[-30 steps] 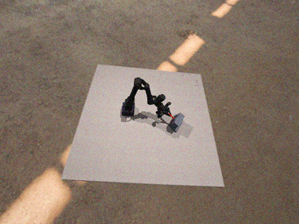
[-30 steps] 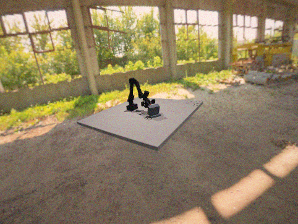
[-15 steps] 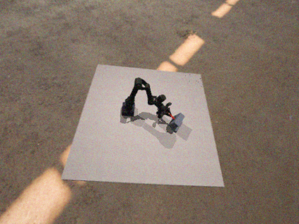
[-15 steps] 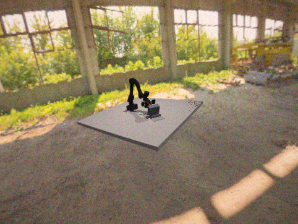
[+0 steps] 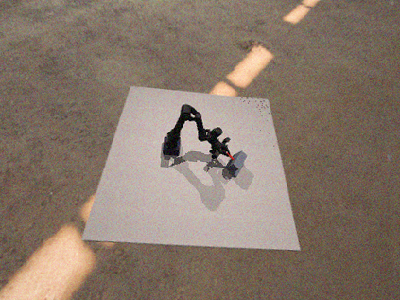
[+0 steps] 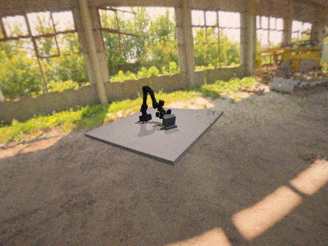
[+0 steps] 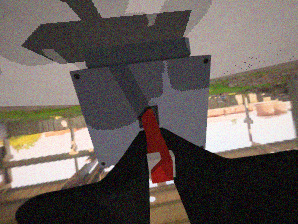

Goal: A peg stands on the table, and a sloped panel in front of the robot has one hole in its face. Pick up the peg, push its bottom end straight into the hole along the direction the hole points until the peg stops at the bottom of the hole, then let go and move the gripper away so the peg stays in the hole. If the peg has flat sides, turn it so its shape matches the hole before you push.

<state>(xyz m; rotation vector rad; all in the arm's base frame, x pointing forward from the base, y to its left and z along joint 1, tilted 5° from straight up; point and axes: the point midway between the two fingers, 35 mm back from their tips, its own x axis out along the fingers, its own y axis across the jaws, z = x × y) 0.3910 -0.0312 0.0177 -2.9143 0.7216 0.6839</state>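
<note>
The sloped panel lies 5 cm ahead of my gripper tip, 2 cm to the right of it and 2 cm below it. From my gripper tip the other things lie so: red peg 1 cm to the left, 1 cm behind, 1 cm above.
</note>
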